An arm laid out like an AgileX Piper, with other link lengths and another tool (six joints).
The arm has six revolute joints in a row. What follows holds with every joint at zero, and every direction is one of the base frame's. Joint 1 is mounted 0.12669 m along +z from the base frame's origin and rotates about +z. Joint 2 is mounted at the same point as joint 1 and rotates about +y. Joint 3 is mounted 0.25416 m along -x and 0.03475 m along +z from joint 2 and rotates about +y. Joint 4 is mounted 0.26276 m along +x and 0.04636 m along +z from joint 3 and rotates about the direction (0.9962, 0, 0.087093). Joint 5 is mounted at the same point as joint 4 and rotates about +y. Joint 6 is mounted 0.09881 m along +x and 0.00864 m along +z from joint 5 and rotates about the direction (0.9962, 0, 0.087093). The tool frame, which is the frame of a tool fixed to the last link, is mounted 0.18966 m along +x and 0.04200 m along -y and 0.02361 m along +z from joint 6; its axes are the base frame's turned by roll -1.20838, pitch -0.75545 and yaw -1.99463 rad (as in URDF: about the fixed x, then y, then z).
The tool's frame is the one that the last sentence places.
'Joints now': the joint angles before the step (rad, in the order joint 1, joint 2, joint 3, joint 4, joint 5, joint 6). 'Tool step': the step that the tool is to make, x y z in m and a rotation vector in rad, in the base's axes. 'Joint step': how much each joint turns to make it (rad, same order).
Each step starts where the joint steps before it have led.
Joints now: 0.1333 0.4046 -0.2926 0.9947 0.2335 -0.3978
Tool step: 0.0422 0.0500 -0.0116 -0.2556 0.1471 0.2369
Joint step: 0.0010 0.4279 -0.3086 -0.0520 0.2127 -0.2125
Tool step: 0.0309 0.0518 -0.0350 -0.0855 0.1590 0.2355
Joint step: 0.0001 0.3658 -0.2636 0.0098 0.2170 -0.1380
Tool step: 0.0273 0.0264 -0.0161 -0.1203 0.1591 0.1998
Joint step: 0.0122 0.3332 -0.4173 -0.2147 0.2944 0.1156
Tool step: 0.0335 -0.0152 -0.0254 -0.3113 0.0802 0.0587
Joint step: 0.1163 0.2746 -0.4141 -0.4062 0.1993 0.2451
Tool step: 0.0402 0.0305 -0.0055 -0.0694 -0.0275 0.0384
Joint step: 0.0815 0.2201 -0.3053 -0.1003 0.0650 0.0669
